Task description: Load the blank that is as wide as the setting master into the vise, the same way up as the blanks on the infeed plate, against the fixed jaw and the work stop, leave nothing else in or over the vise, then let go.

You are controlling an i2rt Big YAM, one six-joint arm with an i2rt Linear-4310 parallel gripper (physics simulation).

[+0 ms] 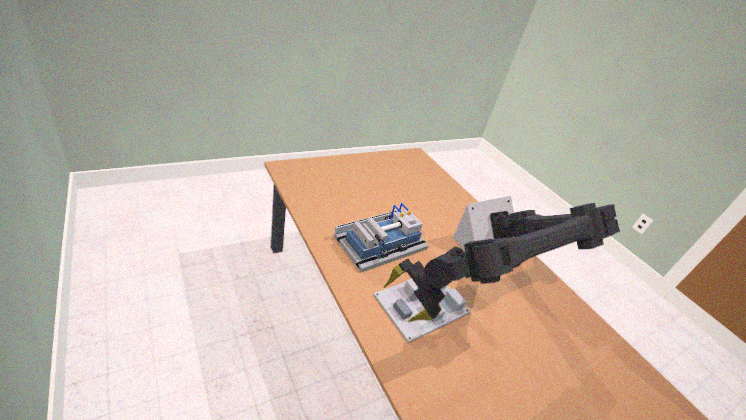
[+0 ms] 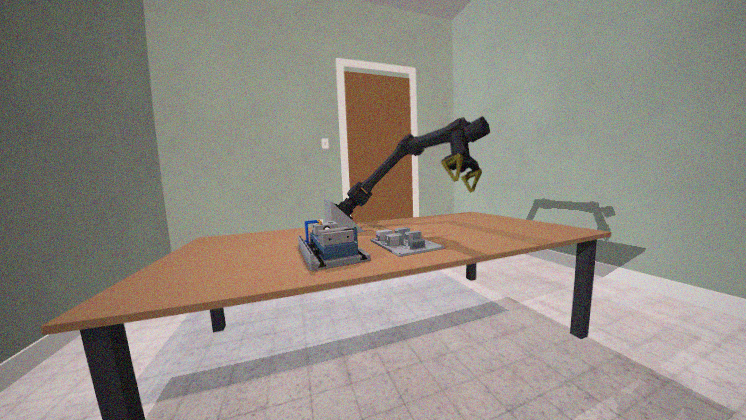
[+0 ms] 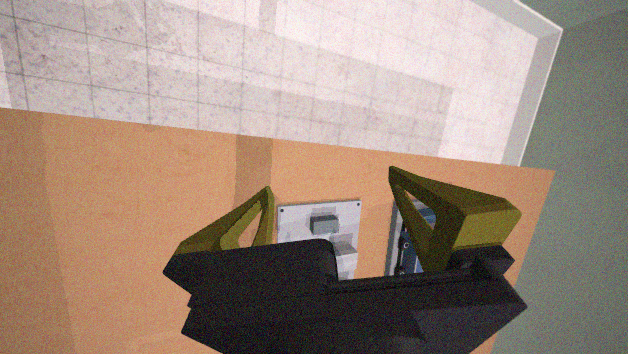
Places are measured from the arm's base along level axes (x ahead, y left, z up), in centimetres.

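Pixels of known places: gripper, between the fingertips: [image 1: 396,303] [image 2: 464,186] [image 3: 328,182]; arm's base, origin of its link: [image 1: 500,227] [image 2: 341,212].
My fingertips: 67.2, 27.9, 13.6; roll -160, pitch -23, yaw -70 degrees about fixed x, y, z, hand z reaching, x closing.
Observation:
Ahead of a thing's pixels: the offset from my fingertips to its top centre, as dx, dy, dz. "*": to the spot under its first point. Level surfaces: height alone.
My gripper [image 1: 397,303] [image 2: 464,185] [image 3: 328,182] is open and empty, high above the infeed plate @[-22.0, -11.0, -21.6] [image 1: 415,333] [image 2: 434,246] [image 3: 292,215]. Several grey blocks sit on the plate. A darker grey block @[-13.5, -10.2, -19.1] [image 1: 401,308] [image 3: 324,224] is near its table-edge side; a pale block @[-31.8, -7.6, -18.1] [image 1: 455,298] is on the arm-base side. Another pale block @[-21.4, -15.5, -18.1] [image 1: 410,288] is partly behind the gripper. The blue vise @[-22.3, -40.2, -12.5] [image 1: 356,244] [image 2: 336,250] [image 3: 410,258] stands beside the plate, its pale jaws close together; whether anything is between them is unclear. I cannot tell which block is the setting master or compare widths.
The arm's grey wedge-shaped mount [image 1: 472,221] [image 2: 334,212] stands behind the vise and plate. Blue bent lines @[* -29.7, -44.7, -11.4] [image 1: 399,209] rise at the vise's rear end, beside a pale housing @[* -31.0, -39.0, -12.7] [image 1: 409,221]. The wooden table @[dz -22.4] [image 1: 344,172] [image 2: 234,271] has its long edge near the plate and vise.

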